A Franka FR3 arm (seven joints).
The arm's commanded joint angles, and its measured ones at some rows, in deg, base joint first. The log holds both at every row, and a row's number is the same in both.
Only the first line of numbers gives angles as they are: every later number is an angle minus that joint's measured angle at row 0.
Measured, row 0:
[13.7, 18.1, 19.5, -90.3, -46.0, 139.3, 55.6]
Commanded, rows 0 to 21:
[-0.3, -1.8, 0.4, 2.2, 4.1, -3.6, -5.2]
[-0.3, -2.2, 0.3, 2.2, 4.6, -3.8, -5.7]
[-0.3, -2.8, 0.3, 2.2, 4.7, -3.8, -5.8]
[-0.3, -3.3, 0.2, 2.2, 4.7, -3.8, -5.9]
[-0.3, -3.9, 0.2, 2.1, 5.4, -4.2, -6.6]
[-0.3, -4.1, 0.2, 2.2, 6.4, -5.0, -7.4]
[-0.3, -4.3, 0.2, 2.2, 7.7, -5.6, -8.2]
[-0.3, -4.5, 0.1, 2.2, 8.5, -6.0, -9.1]
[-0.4, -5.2, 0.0, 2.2, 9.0, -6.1, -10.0]
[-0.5, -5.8, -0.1, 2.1, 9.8, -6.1, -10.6]
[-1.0, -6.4, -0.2, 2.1, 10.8, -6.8, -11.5]
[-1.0, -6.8, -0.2, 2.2, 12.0, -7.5, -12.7]
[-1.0, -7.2, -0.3, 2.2, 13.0, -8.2, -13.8]
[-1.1, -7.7, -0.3, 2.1, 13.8, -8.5, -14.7]
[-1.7, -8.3, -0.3, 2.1, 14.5, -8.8, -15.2]
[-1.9, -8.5, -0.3, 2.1, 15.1, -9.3, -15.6]
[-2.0, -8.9, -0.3, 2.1, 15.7, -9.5, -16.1]
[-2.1, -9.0, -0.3, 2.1, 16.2, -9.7, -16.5]
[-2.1, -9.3, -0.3, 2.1, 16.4, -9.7, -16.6]
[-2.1, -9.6, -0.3, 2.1, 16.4, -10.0, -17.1]
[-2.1, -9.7, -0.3, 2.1, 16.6, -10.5, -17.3]
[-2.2, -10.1, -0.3, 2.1, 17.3, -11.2, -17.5]
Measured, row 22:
[-1.6, -8.1, -0.7, 1.5, 14.8, -9.2, -15.2]
